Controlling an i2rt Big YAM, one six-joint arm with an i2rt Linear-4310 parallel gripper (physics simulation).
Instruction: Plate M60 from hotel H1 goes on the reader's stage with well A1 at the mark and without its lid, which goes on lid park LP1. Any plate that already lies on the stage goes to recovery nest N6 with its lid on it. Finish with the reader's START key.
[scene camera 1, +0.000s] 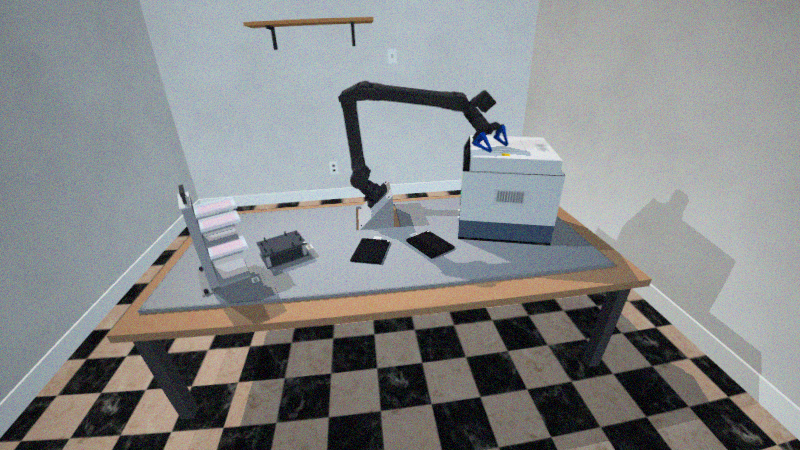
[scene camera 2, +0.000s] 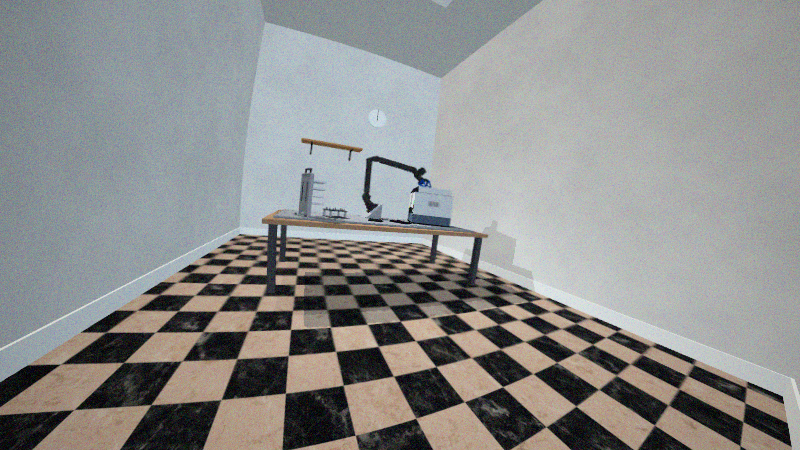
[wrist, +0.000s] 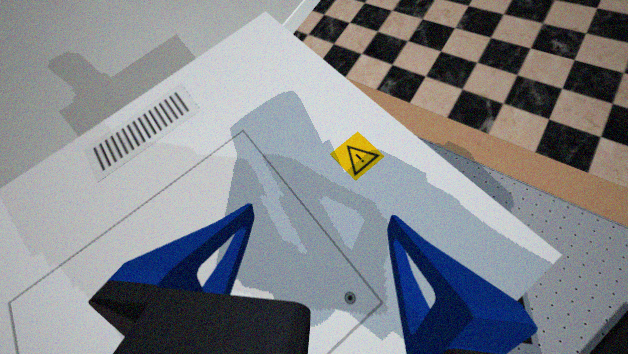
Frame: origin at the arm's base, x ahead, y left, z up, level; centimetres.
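Where they show: gripper, fingertip midpoint: (scene camera 1: 499, 148) (wrist: 319, 215); arm's base at its link origin: (scene camera 1: 378, 196) (scene camera 2: 372, 208).
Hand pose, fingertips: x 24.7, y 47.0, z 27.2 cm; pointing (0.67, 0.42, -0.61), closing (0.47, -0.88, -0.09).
Note:
Each offset is from my fingertips to the centre of the thing. "spot": to the spot under its first point.
My gripper (scene camera 1: 497, 147) (scene camera 2: 425, 183) (wrist: 319, 215) is open and empty, with its blue fingers low over the reader's white top. The reader @[dx -6.0, dy +6.8, dz -18.5 cm] (scene camera 1: 510, 212) (scene camera 2: 430, 203) (wrist: 165, 215) is a white box with a dark blue base; its stage and START key do not show. A grey hotel @[dx +16.6, dy -107.4, dz -18.7 cm] (scene camera 1: 200, 240) (scene camera 2: 306, 195) stands at the left with pink-white plates on its shelves, among them an upper plate @[dx +14.8, dy -103.8, dz -14.6 cm] (scene camera 1: 218, 222) and a lower plate @[dx +14.8, dy -103.8, dz -25.2 cm] (scene camera 1: 226, 247). Labels are too small to tell which is M60. Which places are LP1 and N6 I cannot tell.
A dark fixture with posts @[dx +6.3, dy -87.1, dz -32.4 cm] (scene camera 1: 285, 247) stands right of the hotel. Two flat black pads, a left pad @[spot: dx +10.4, dy -52.8, dz -35.2 cm] (scene camera 1: 370, 251) and a right pad @[spot: dx +9.5, dy -28.7, dz -35.0 cm] (scene camera 1: 430, 244), lie between it and the reader. A yellow warning label @[dx +5.6, dy +0.2, dz -0.9 cm] (wrist: 357, 156) is on the reader's top. A wall shelf (scene camera 1: 308, 22) hangs behind the arm.

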